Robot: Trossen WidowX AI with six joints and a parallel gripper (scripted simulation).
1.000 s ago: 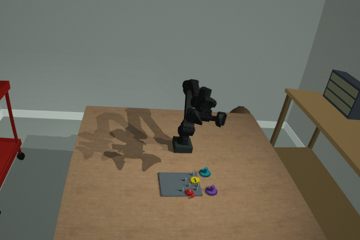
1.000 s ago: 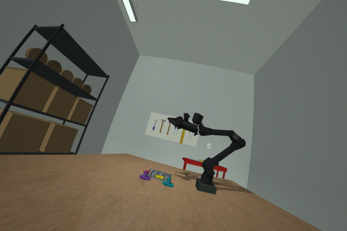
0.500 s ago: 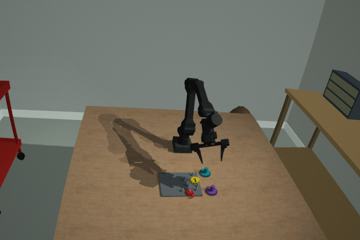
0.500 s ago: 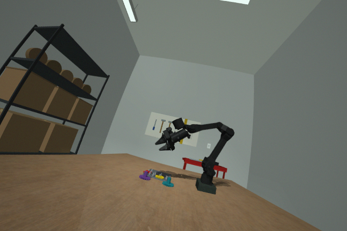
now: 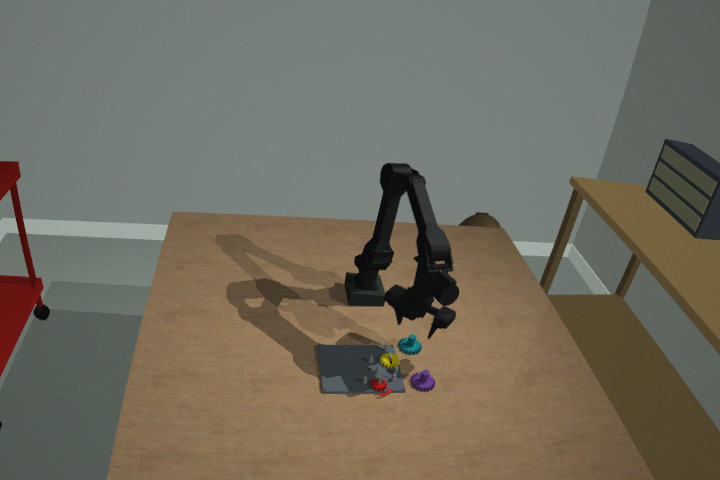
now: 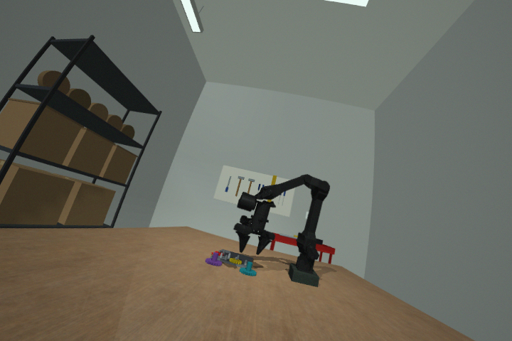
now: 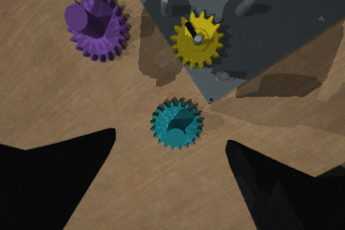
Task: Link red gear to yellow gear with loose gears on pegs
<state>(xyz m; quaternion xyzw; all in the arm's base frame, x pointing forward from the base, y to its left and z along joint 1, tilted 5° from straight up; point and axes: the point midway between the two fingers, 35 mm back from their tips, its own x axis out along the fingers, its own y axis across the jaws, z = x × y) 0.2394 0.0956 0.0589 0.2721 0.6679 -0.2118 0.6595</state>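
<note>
Now: gripper tip 1 cm past the teal gear and 5 cm above it. Also, from my gripper tip: purple gear (13 cm ahead, 2 cm to the left, 5 cm below); yellow gear (5 cm ahead, 6 cm to the right, 5 cm below); red gear (14 cm ahead, 11 cm to the right, 5 cm below).
</note>
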